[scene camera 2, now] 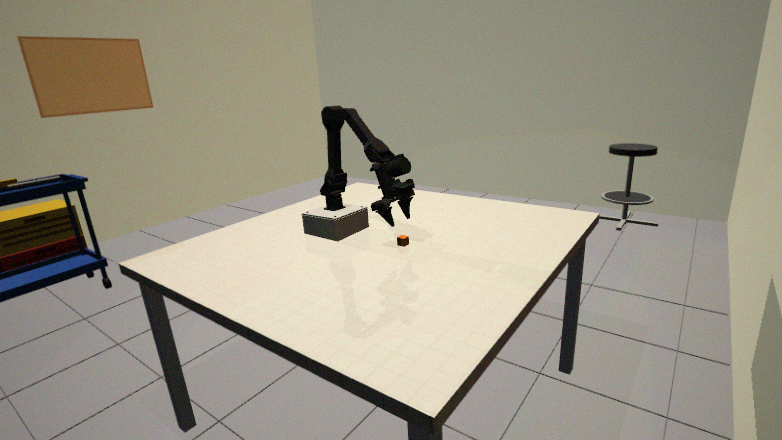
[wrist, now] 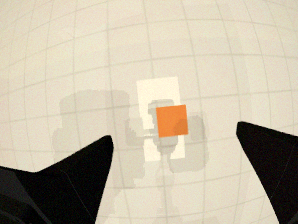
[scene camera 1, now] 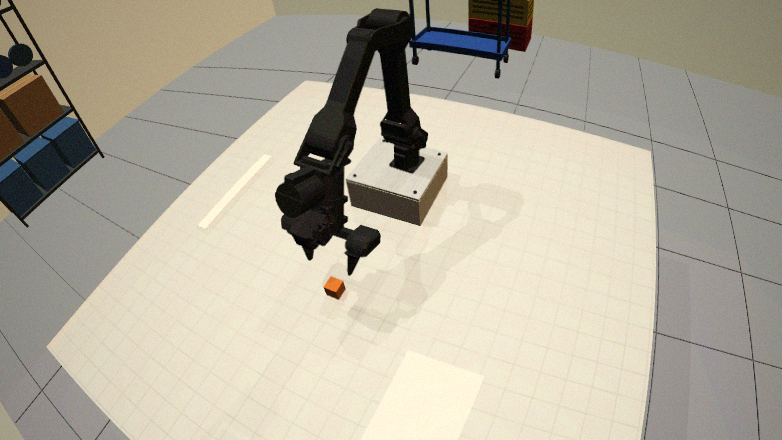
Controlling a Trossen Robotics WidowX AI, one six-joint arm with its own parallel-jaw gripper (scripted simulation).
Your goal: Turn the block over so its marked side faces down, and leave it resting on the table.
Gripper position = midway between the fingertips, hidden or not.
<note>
The gripper [scene camera 1: 329, 267] is open, holding nothing. Also in view: an orange block [wrist: 171, 121].
The gripper is seen too in scene camera 2 [scene camera 2: 401, 222] and in the wrist view [wrist: 176, 135].
</note>
